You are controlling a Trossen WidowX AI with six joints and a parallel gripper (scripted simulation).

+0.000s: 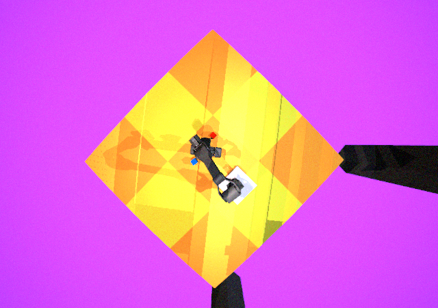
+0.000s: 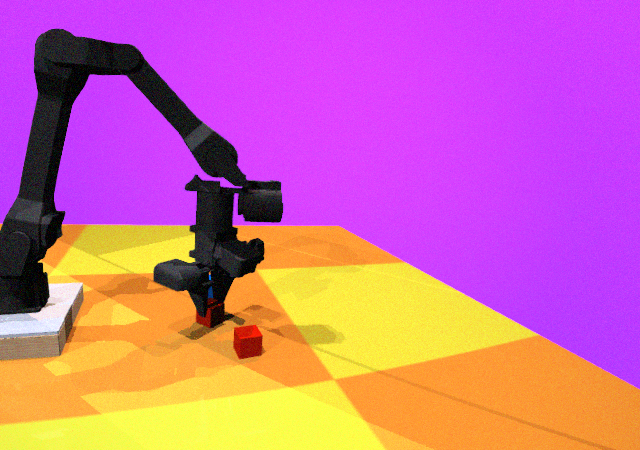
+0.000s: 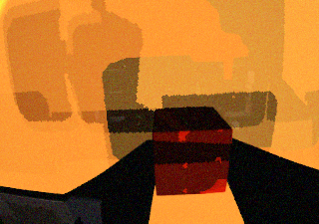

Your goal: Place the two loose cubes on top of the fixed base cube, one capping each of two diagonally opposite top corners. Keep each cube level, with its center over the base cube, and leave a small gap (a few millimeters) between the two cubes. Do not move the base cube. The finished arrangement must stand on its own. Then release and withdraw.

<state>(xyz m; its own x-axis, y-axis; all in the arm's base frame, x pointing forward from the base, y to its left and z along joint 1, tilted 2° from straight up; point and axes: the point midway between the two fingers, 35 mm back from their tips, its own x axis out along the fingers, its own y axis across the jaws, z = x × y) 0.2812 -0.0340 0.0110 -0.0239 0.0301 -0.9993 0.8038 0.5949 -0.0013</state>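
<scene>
The blue base cube lies 10 mm ahead of my gripper tip and 110 mm to the left of it. From my gripper tip the other things lie so: red cube: 40 mm ahead, 100 mm to the right.
</scene>
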